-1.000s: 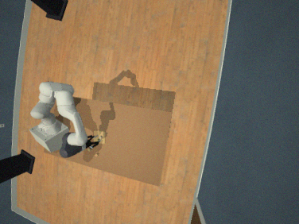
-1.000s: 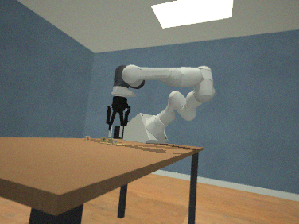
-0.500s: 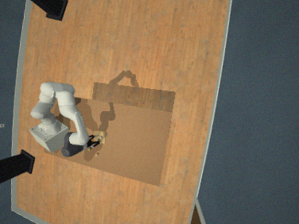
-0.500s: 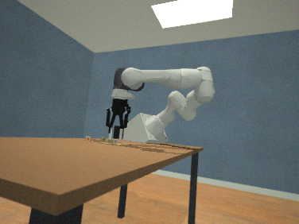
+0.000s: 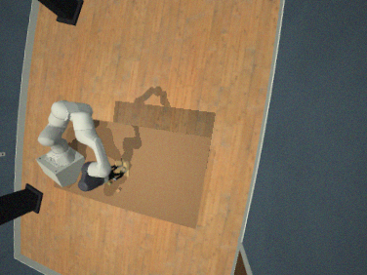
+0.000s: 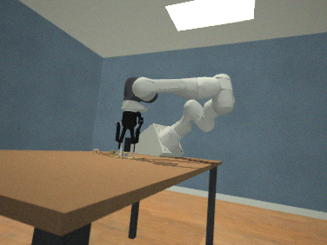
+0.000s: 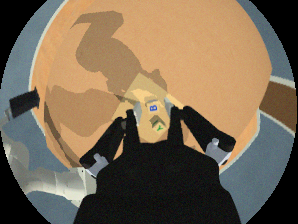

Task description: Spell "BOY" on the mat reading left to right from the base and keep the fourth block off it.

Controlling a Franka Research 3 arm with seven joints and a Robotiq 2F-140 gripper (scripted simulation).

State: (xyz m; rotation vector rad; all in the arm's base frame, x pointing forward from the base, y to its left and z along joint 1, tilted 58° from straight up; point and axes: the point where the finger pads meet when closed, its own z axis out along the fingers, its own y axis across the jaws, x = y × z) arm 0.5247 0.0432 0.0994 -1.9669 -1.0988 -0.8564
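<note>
Now: hand 4 cm above the mat, 2 cm past it and 1 cm to the left of it.
</note>
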